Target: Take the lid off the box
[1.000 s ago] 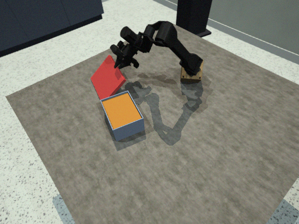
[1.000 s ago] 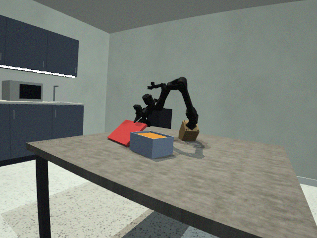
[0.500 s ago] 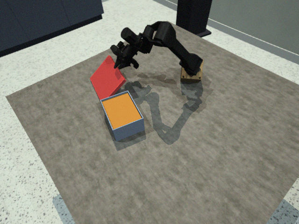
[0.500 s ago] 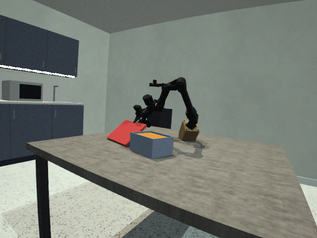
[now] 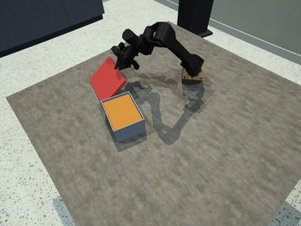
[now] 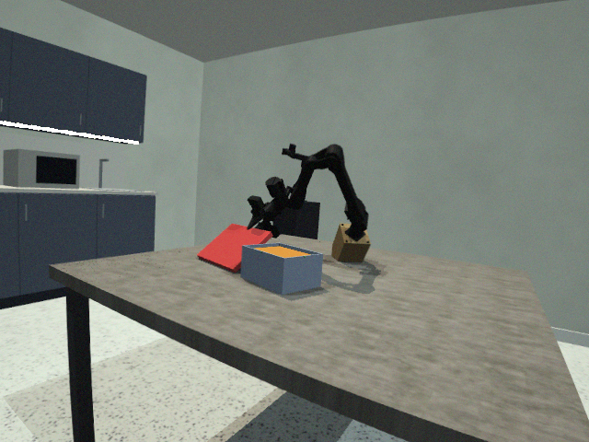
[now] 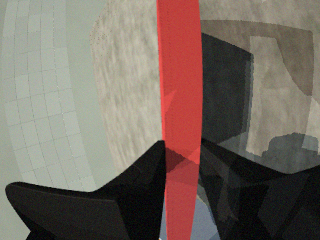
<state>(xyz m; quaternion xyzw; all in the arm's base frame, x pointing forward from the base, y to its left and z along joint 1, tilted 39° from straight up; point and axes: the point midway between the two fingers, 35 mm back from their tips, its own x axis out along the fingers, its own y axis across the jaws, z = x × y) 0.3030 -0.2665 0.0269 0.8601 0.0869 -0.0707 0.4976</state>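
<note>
Right now the red lid is 9 cm ahead of my hand and 7 cm below it. The rest, counted from my hand: blue storage box: 27 cm to the left, 11 cm ahead, 9 cm below.
</note>
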